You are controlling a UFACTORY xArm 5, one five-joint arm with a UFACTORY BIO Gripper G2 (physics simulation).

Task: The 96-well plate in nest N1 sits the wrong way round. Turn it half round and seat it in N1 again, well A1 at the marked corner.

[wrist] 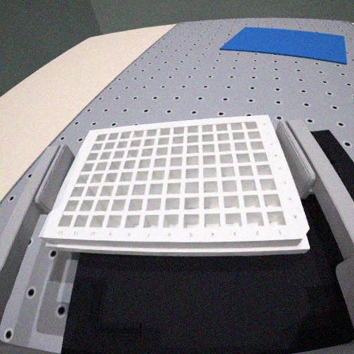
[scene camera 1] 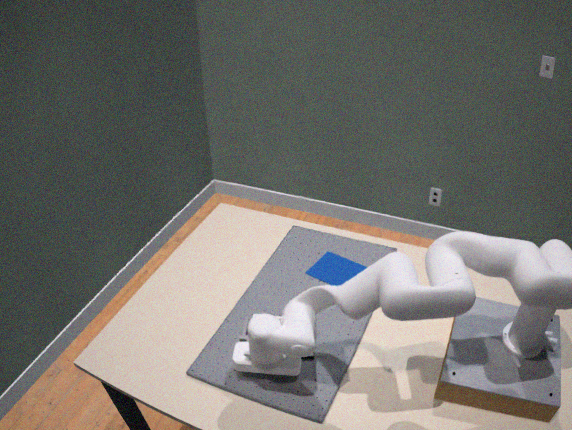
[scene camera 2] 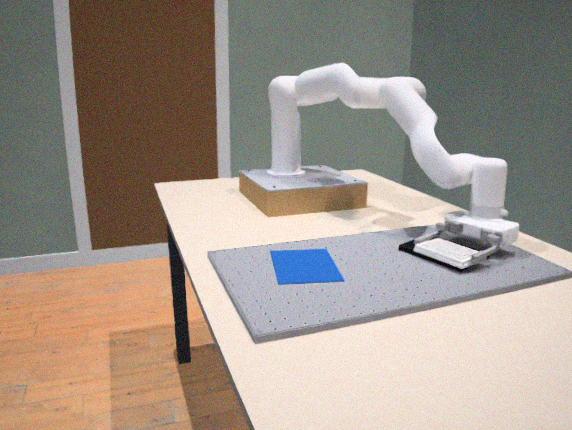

I see my gripper [scene camera 2: 443,251], a white 96-well plate [scene camera 2: 456,255], a flat blue rectangle [scene camera 2: 315,265] and a black nest N1 [wrist: 282,296].
The white 96-well plate shows as well in the wrist view [wrist: 221,186]. My gripper shows as well in scene camera 1 [scene camera 1: 274,321]. The flat blue rectangle is seen too in scene camera 1 [scene camera 1: 333,269].
